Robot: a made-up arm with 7 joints.
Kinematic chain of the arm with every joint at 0, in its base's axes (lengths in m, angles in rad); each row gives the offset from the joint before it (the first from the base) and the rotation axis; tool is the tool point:
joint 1: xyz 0 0.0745 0 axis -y
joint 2: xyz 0 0.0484 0 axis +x
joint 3: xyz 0 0 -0.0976 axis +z
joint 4: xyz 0 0 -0.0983 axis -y
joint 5: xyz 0 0 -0.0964 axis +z
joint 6: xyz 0 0 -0.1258 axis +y
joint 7: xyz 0 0 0 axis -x
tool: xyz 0 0 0
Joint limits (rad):
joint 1: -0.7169..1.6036
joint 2: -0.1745..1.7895
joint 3: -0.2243..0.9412
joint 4: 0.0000..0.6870
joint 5: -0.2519..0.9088
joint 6: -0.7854..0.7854
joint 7: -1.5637..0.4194
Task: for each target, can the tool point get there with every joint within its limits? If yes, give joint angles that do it. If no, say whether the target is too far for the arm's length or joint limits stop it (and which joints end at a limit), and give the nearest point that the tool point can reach.
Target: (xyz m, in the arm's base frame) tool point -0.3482 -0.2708 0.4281
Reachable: no: too far | nearest point -0.1314 0.4571 0.1615 | short by 0.805 m
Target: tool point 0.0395 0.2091 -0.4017
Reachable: yes | joints -0.0349 0.1024 0.6982 0.3197 0.3317 -0.0864 -0.8647
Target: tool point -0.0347 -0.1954 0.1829
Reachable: no: joint limits stop it (at a limit: joint 1, joint 2, joint 3, joint 4) | nearest point 0.3520 0.0282 0.1490 | short by 0.448 m
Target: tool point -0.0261 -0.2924 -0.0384
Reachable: no: joint limits stop it (at a limit: joint 1, joint 2, joint 3, joint 4) | nearest point -0.1308 0.0282 -0.3591 | short by 0.465 m
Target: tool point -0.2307 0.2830 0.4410
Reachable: no: too far | nearest point -0.0965 0.4571 0.1845 | short by 0.338 m
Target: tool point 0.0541 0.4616 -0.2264
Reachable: yes | joints -0.0819 0.9048 0.4533 0.3712 0.1927 0.5125 -0.3342
